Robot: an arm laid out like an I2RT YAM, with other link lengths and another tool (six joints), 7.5 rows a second.
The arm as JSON. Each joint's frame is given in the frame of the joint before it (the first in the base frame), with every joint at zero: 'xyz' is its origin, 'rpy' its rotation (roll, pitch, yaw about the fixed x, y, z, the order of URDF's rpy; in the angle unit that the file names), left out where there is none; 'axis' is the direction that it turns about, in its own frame. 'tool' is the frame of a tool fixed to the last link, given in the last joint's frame.
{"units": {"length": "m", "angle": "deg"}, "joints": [
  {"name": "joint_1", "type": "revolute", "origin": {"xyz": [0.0, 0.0, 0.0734]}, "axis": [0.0, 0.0, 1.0]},
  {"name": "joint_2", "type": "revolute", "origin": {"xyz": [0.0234, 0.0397, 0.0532], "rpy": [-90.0, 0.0, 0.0]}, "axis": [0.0, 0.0, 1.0]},
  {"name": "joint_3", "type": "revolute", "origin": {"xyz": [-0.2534, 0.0, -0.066], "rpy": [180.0, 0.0, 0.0]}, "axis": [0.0, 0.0, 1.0]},
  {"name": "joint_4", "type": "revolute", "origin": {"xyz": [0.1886, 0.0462, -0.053]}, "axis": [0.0, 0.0, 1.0]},
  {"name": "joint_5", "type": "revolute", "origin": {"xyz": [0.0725, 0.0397, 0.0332], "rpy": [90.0, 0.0, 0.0]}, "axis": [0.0, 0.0, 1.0]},
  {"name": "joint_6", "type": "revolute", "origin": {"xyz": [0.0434, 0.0, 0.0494], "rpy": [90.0, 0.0, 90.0]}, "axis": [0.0, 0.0, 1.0]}
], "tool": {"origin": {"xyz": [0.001, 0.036, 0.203], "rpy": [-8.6, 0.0, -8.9]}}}
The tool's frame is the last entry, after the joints.
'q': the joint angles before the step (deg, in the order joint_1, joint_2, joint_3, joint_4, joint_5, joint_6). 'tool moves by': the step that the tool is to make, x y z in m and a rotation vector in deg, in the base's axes. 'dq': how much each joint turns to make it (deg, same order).
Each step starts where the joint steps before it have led.
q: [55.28, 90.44, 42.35, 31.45, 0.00, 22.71]
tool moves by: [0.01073, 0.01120, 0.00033, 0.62, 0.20, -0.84]
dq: [-0.01, 3.41, 2.97, 0.83, 0.65, 0.73]
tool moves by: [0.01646, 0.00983, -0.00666, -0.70, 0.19, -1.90]
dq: [0.01, 4.45, 4.07, -0.32, 1.90, 0.31]
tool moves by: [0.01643, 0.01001, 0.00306, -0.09, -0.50, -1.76]
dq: [0.00, 3.24, 4.82, -1.38, 1.82, 0.07]
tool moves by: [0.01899, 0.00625, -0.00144, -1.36, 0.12, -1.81]
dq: [-0.66, 3.31, 6.02, -3.87, 1.30, -0.31]
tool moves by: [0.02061, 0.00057, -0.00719, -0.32, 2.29, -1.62]
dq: [-2.28, 3.34, 5.22, -3.62, -1.16, 1.35]
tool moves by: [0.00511, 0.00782, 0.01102, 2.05, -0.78, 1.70]
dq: [-1.19, 0.81, 1.34, 1.58, -2.95, -0.30]
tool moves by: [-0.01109, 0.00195, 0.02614, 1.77, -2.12, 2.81]
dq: [-0.06, -3.54, -0.98, 0.16, -2.60, -1.32]
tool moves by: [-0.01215, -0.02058, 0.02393, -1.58, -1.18, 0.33]
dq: [-0.29, -7.16, -0.59, -7.09, -0.10, -2.01]
